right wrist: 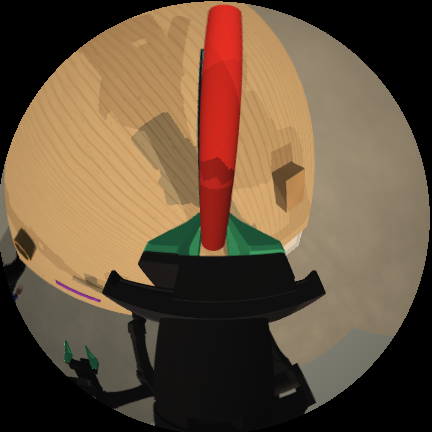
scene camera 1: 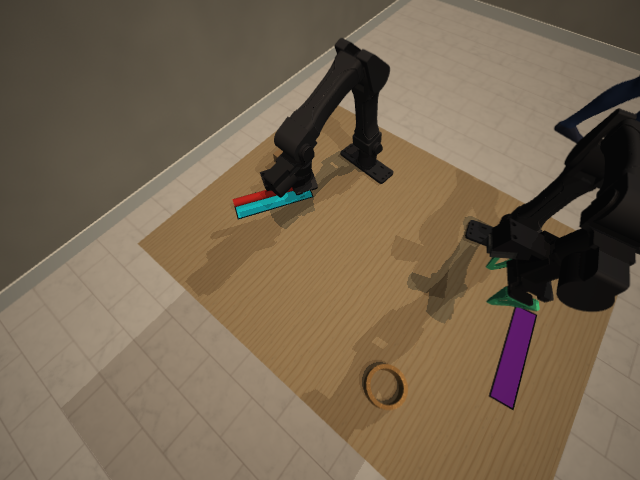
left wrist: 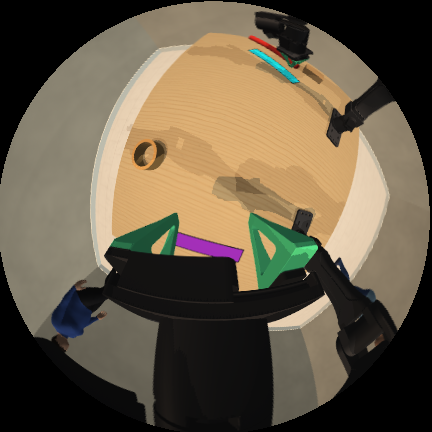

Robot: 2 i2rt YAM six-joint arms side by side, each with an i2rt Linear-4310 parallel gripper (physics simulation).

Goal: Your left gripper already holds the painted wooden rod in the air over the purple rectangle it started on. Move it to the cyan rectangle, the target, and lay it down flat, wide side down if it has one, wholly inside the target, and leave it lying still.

Scene:
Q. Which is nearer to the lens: the red rod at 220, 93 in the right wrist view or the wooden block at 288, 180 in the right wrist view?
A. The red rod.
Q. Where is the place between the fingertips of my left gripper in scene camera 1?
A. At 488, 285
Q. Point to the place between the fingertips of my right gripper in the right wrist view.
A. At 213, 216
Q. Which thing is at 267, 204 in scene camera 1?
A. A cyan rectangle.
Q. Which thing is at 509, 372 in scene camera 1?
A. A purple rectangle.

